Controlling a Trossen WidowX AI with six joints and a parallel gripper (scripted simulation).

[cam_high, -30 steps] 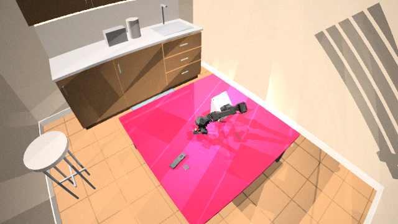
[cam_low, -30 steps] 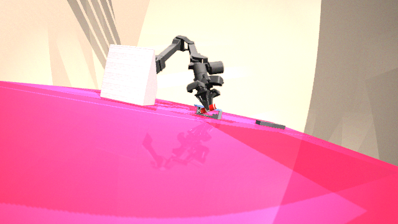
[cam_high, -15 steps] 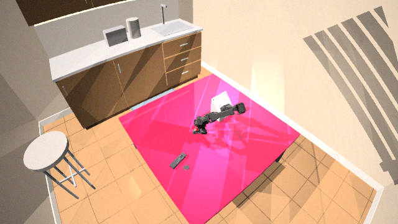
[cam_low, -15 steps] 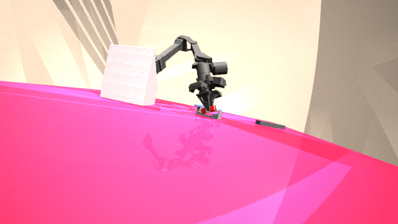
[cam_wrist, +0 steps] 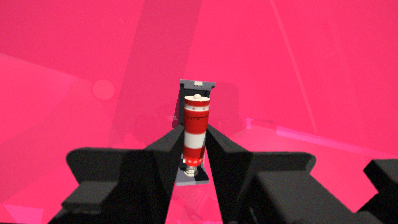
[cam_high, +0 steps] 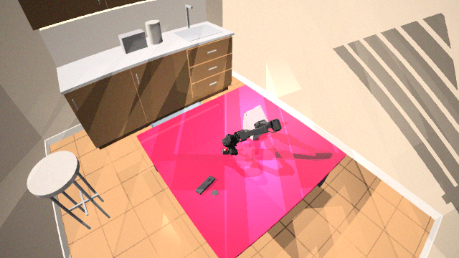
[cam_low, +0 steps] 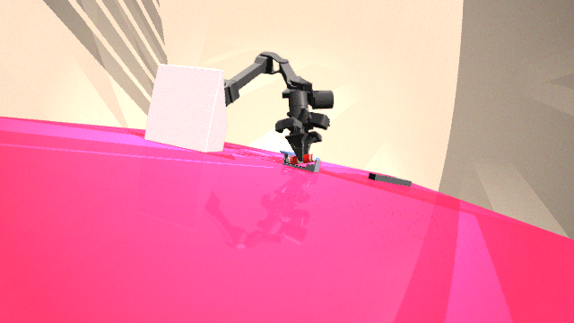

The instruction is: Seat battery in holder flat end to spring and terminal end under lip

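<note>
Now: the battery 10 mm above my gripper tip.
</note>
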